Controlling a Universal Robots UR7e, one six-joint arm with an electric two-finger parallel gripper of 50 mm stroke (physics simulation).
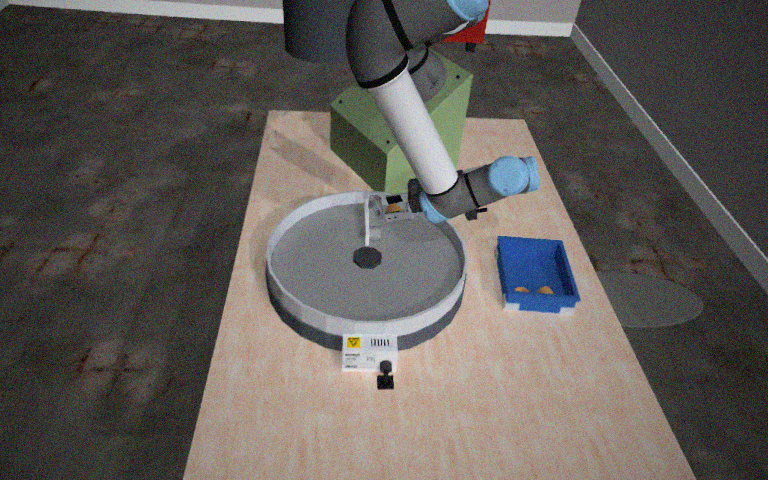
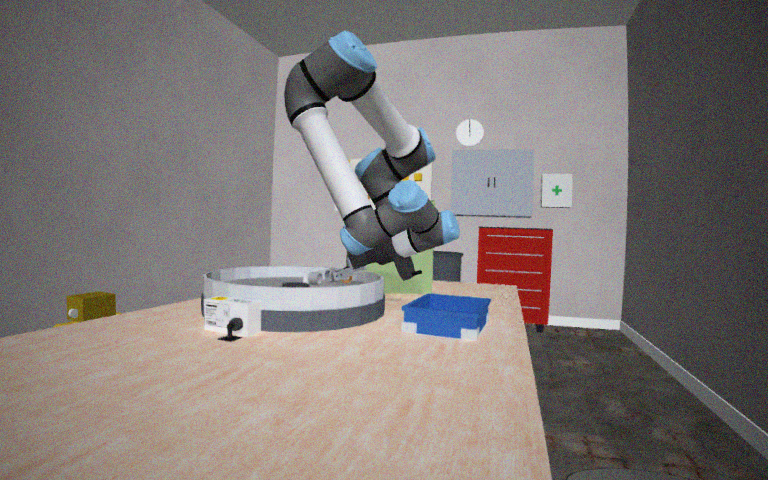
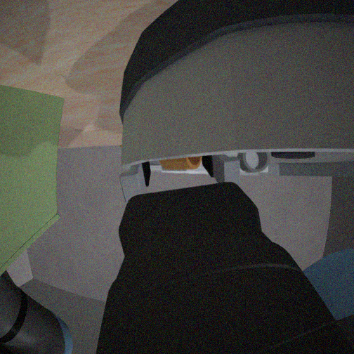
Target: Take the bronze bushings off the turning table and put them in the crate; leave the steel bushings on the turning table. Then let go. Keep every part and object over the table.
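Note:
The turning table is a round grey disc with a pale raised rim. My gripper is open at its far edge, near the green pedestal. A bronze bushing shows between the spread fingers; whether they touch it is hidden. A steel bushing is beside the white bar, and a grey round part shows close to the fingertips. The blue crate holds two bronze bushings, partly hidden by its near wall.
The white bar runs from the dark hub toward the far rim. A white control box and a small black stand are at the near side. The green pedestal stands behind the turning table.

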